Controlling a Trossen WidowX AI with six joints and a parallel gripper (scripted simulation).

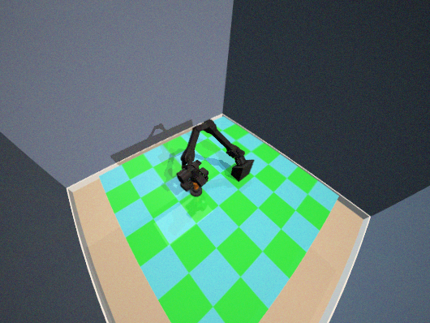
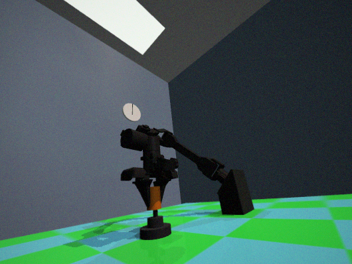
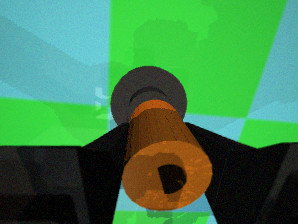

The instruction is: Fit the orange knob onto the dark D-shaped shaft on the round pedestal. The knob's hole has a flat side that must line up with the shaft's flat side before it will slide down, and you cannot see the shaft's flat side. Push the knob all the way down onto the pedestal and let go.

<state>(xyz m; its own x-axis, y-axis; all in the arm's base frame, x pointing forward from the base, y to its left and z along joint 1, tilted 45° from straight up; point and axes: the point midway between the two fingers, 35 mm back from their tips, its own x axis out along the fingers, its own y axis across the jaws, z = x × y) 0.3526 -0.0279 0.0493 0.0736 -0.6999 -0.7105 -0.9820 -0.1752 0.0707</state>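
Now: the orange knob 20 mm above my gripper tip. From my gripper tip the other things lie so: pedestal 40 mm below.
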